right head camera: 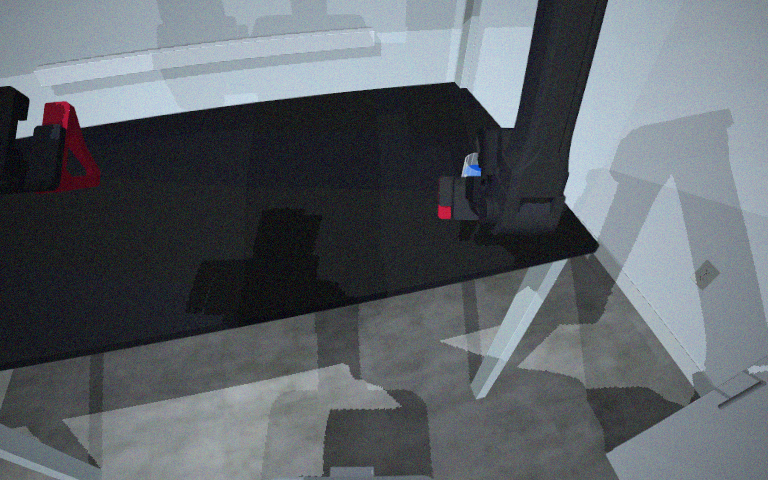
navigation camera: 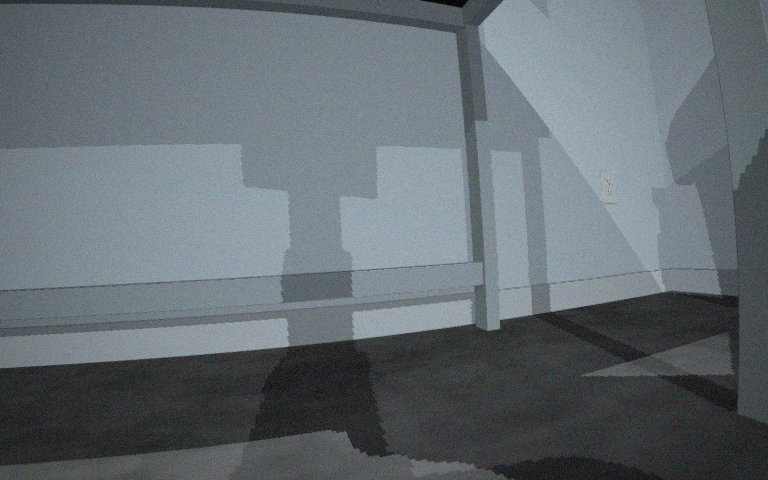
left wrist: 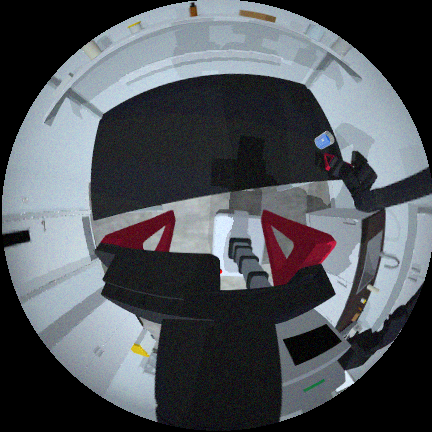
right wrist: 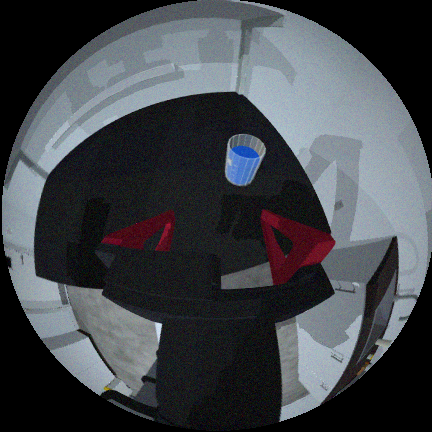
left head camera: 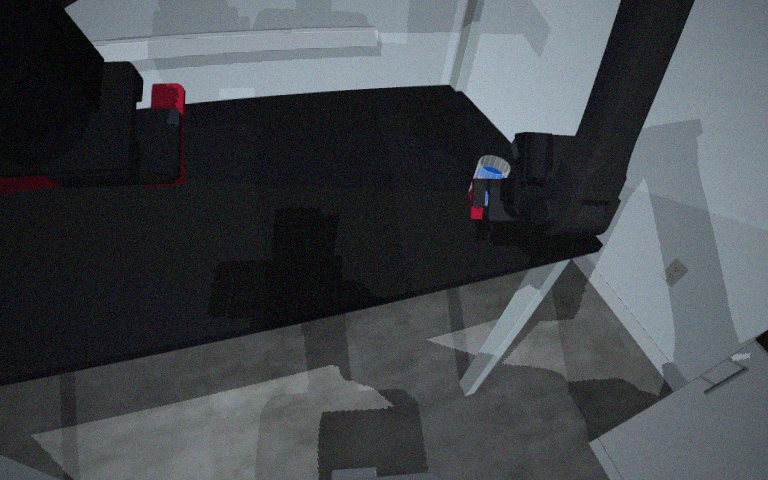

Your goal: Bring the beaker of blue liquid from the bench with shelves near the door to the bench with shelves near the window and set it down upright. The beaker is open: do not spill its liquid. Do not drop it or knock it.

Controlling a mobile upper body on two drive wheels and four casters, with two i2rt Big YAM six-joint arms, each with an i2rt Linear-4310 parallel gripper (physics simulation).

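Observation:
A clear open beaker of blue liquid (left head camera: 491,171) (right head camera: 471,166) (left wrist: 324,140) (right wrist: 243,162) stands upright near the right end of a black bench top (left head camera: 339,169) (right head camera: 339,164) (left wrist: 200,120) (right wrist: 145,150). Which of the two benches this is, I cannot tell. My right gripper (right wrist: 217,214) (left wrist: 331,156) is open and empty, low over the bench. In its wrist view the beaker stands beyond the fingertips, right of the middle of their gap, apart from both fingers. In the left head view the gripper partly hides it. My left gripper (left wrist: 217,214) is open and empty, above the bench's front side, far left of the beaker.
A shelf with a brown bottle (left wrist: 193,10) and other items runs above the back of the bench. A wall closes off the bench's right end. A pale cabinet (left head camera: 690,418) (left wrist: 332,225) stands at the lower right. A bench leg (left head camera: 515,339) (navigation camera: 487,243) and rail (navigation camera: 396,283) show below.

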